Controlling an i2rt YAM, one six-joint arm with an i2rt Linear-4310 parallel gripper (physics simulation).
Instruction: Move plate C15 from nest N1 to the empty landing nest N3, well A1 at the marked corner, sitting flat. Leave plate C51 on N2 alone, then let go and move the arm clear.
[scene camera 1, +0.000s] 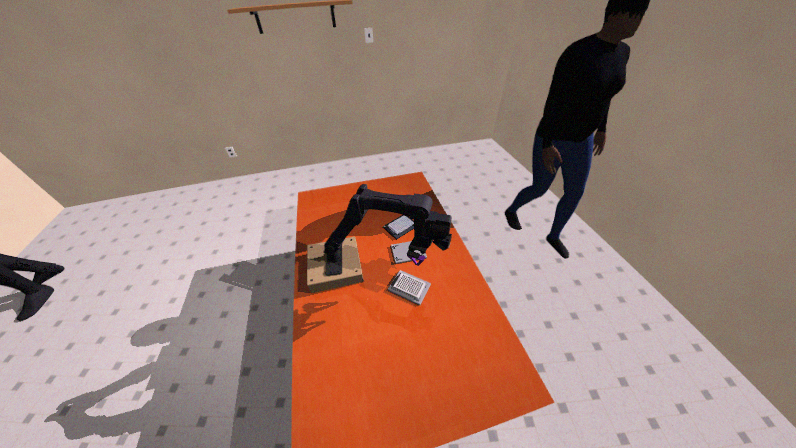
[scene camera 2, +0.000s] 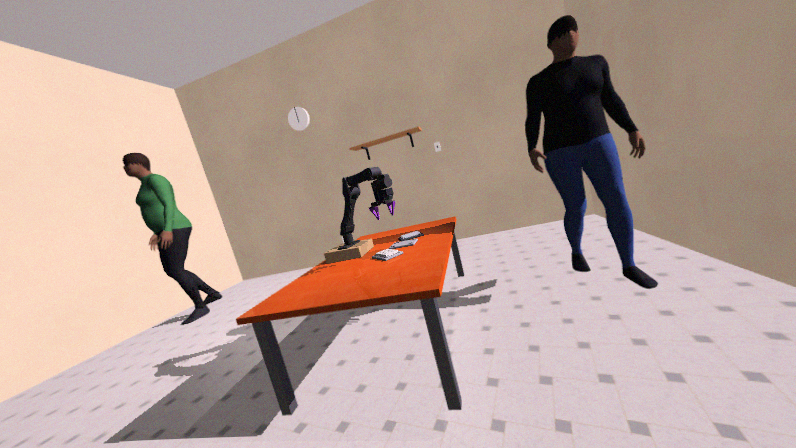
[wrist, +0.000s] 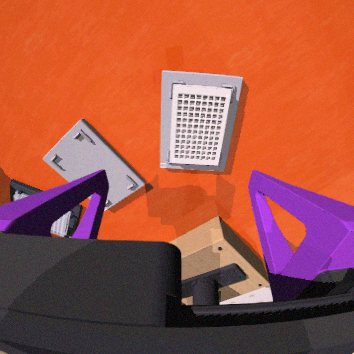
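Observation:
A white plate with a grid of square wells (scene camera 1: 409, 283) (scene camera 2: 387, 253) (wrist: 200, 127) sits on a grey nest (wrist: 200, 76), nearest scene camera 1. The middle grey nest (scene camera 1: 399, 254) (scene camera 2: 404, 243) (wrist: 102, 162) holds no plate and shows its raised corner brackets. Another pale plate (scene camera 1: 401, 224) (scene camera 2: 410, 235) (wrist: 61, 225) sits on a dark nest (wrist: 25, 187) at the back, partly hidden by a finger in the wrist view. The labels are too small to read. My gripper (scene camera 1: 417, 258) (scene camera 2: 384, 215) (wrist: 178, 177) is open and empty, high above the table, its fingers wide apart.
The arm's wooden base block (scene camera 1: 348, 261) (scene camera 2: 348, 251) (wrist: 200, 245) stands beside the nests on the orange table (scene camera 1: 356, 378) (scene camera 2: 356, 283). A person in black (scene camera 1: 584, 89) (scene camera 2: 576, 105) stands off the table's far side; another in green (scene camera 2: 161, 203) is at the left.

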